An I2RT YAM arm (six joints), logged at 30 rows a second.
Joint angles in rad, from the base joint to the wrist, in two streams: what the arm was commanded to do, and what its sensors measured. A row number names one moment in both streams.
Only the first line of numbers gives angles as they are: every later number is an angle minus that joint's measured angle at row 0.
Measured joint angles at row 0:
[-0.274 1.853 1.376 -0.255 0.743 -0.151]
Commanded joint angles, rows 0 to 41:
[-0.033 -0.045 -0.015 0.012 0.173 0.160]
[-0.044 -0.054 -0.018 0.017 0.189 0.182]
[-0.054 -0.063 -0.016 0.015 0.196 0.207]
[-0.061 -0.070 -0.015 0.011 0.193 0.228]
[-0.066 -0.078 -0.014 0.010 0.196 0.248]
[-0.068 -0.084 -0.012 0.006 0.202 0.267]
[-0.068 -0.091 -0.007 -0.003 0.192 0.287]
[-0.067 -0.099 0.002 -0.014 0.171 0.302]
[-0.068 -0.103 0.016 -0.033 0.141 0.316]
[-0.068 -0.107 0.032 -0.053 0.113 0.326]
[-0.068 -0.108 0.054 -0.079 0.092 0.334]
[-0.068 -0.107 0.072 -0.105 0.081 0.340]
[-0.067 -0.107 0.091 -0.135 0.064 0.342]
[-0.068 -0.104 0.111 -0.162 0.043 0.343]
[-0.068 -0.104 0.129 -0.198 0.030 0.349]
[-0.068 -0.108 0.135 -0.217 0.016 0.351]
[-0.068 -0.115 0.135 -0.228 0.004 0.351]
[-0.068 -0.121 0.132 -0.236 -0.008 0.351]
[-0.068 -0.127 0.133 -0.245 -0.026 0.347]
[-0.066 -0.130 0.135 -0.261 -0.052 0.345]
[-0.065 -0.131 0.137 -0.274 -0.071 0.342]
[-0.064 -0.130 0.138 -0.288 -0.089 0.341]
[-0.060 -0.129 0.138 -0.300 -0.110 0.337]
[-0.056 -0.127 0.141 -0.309 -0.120 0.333]
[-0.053 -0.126 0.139 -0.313 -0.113 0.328]
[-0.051 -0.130 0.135 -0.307 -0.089 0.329]
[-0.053 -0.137 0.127 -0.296 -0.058 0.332]
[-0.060 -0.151 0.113 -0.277 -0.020 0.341]
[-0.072 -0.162 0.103 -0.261 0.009 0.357]
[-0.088 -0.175 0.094 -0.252 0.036 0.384]
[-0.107 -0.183 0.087 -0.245 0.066 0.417]
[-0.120 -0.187 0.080 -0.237 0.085 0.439]
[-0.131 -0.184 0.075 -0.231 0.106 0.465]
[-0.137 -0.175 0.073 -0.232 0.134 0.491]
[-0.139 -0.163 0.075 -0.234 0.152 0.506]
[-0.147 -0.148 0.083 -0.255 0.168 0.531]
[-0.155 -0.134 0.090 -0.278 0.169 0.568]
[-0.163 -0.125 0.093 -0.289 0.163 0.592]
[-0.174 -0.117 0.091 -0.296 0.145 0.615]
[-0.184 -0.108 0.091 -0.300 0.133 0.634]
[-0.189 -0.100 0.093 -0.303 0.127 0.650]
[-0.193 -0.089 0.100 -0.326 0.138 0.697]
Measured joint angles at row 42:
[-0.182 -0.124 0.084 -0.270 0.103 0.564]
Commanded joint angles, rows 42 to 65:
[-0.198 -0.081 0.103 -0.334 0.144 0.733]
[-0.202 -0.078 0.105 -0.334 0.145 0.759]
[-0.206 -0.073 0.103 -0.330 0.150 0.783]
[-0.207 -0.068 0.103 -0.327 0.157 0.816]
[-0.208 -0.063 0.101 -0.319 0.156 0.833]
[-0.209 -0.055 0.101 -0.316 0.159 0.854]
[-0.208 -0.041 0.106 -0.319 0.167 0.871]
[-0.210 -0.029 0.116 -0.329 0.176 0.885]
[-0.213 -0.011 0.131 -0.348 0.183 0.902]
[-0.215 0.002 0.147 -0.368 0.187 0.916]
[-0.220 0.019 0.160 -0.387 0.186 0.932]
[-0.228 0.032 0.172 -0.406 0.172 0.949]
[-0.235 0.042 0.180 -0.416 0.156 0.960]
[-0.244 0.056 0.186 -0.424 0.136 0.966]
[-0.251 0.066 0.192 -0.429 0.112 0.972]
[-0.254 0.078 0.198 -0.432 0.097 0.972]
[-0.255 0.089 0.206 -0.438 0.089 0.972]
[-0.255 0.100 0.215 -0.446 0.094 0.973]
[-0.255 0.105 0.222 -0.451 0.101 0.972]
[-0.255 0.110 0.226 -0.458 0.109 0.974]
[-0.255 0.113 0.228 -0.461 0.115 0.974]
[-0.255 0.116 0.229 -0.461 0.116 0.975]
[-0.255 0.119 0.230 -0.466 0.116 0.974]
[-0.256 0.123 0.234 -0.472 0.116 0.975]
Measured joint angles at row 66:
[-0.258 0.109 0.212 -0.422 0.110 0.953]
